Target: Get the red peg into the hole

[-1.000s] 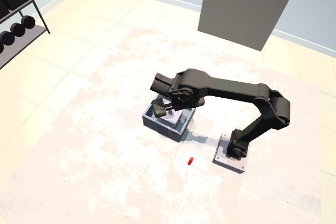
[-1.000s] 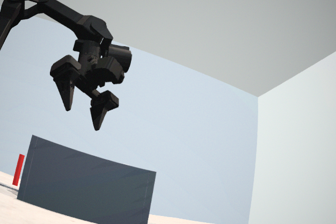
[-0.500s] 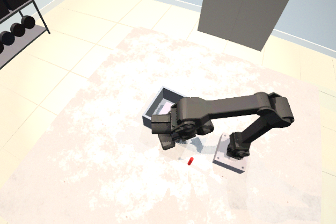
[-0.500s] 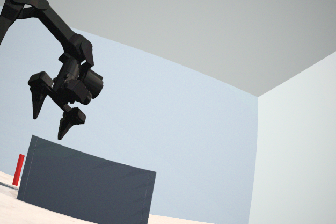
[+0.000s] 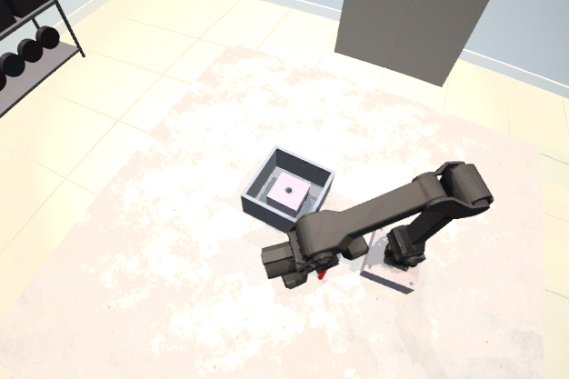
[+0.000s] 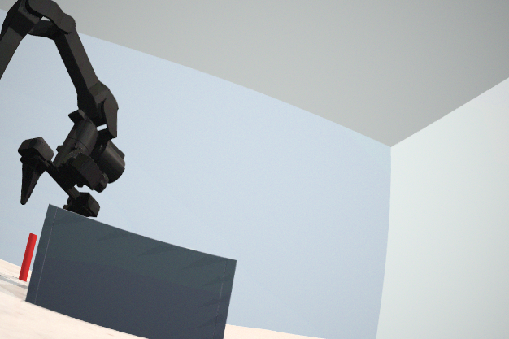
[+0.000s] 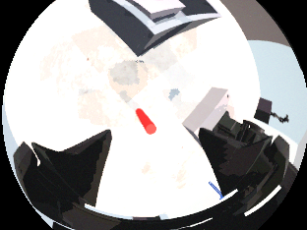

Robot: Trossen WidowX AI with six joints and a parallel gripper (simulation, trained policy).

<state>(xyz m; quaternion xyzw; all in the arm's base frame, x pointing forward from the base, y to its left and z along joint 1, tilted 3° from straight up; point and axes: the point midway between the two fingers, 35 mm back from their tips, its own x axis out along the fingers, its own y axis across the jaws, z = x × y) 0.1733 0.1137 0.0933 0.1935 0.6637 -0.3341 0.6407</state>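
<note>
Now: the red peg 70 mm below my gripper tip and 10 mm behind it. The rest, counted from my gripper tip: grey box 170 mm to the right, 160 mm ahead, 80 mm below.
</note>
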